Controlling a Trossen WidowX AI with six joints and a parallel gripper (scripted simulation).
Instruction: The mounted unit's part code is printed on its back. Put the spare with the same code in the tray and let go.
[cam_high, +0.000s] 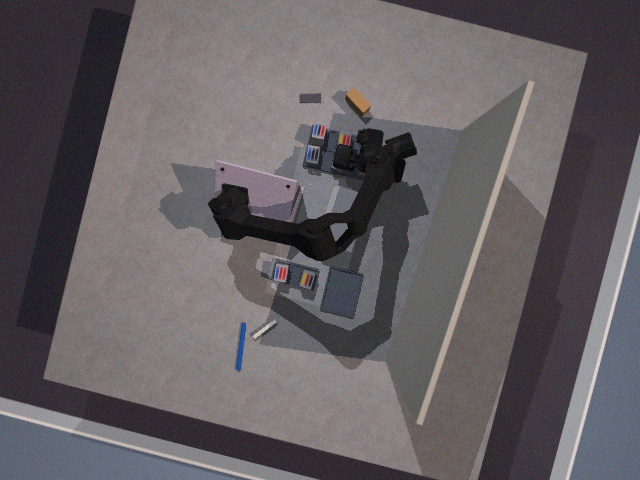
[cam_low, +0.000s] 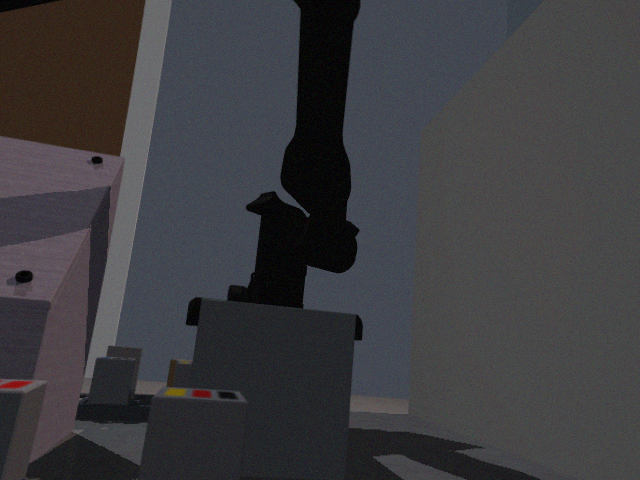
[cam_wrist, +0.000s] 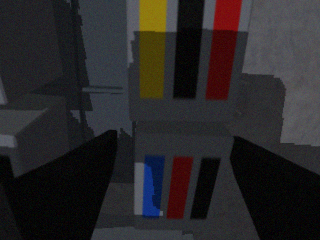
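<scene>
Now: the grey spare block 2 cm above my gripper tip. Round my gripper tip: tall dark wall panel: 22 cm ahead, 21 cm above, 18 cm to the right; tall grey block: 15 cm to the right, 4 cm behind, 3 cm above; dark tray: 36 cm to the right, 1 cm below, 1 cm ahead.
</scene>
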